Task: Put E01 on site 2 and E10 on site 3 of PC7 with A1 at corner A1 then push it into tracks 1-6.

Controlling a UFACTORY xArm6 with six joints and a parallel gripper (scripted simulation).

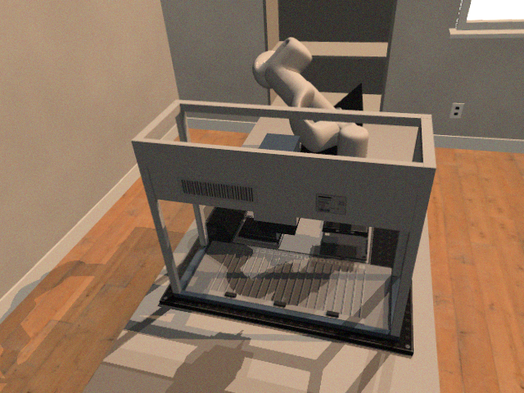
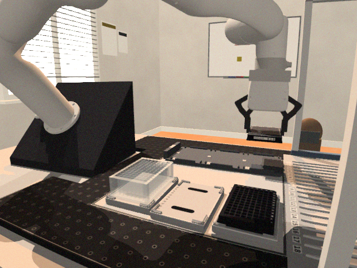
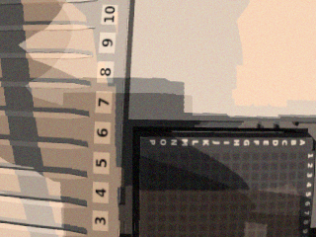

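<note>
My hand is 110 mm past the carrier PC7, 90 mm above it and 10 mm to the right of it. Also, from my hand: E10: 10 mm below; then instrument frame post: 140 mm above, 130 mm to the left, 110 mm ahead; then 96-well plate E01: 260 mm to the right, 90 mm below, 40 mm behind.
</note>
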